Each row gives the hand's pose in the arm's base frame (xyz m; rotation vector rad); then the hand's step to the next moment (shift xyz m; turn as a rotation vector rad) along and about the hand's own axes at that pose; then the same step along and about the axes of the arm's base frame.
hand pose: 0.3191 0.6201 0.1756 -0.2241 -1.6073 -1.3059
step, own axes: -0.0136 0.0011 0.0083 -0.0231 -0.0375 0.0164
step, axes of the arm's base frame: 0.0024 0.0129 -0.0090 -0.0236 0.0082 -0.0398
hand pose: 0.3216 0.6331 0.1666 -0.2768 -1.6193 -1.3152
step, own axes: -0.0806 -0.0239 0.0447 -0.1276 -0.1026 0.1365
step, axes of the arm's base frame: -0.0017 0.0594 -0.0744 -0.0828 0.1242 -0.1522
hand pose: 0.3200 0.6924 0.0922 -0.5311 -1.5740 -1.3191
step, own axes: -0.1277 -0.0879 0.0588 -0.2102 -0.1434 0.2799
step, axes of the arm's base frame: -0.0401 0.0577 -0.1502 -0.1373 0.2631 -0.2345
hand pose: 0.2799 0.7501 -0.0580 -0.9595 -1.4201 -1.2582
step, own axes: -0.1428 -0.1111 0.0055 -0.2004 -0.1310 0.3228
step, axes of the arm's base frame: -0.0770 -0.0056 -0.1637 -0.1344 0.3070 -0.2219
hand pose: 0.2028 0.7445 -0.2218 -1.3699 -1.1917 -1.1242
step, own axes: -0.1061 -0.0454 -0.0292 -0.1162 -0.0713 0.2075
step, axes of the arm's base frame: -0.0568 -0.0375 -0.0977 -0.0723 0.1979 -0.1313
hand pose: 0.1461 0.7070 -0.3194 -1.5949 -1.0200 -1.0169
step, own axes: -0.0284 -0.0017 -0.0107 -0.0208 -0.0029 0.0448
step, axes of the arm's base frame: -0.0118 -0.0142 -0.0241 -0.0026 0.0409 -0.0277
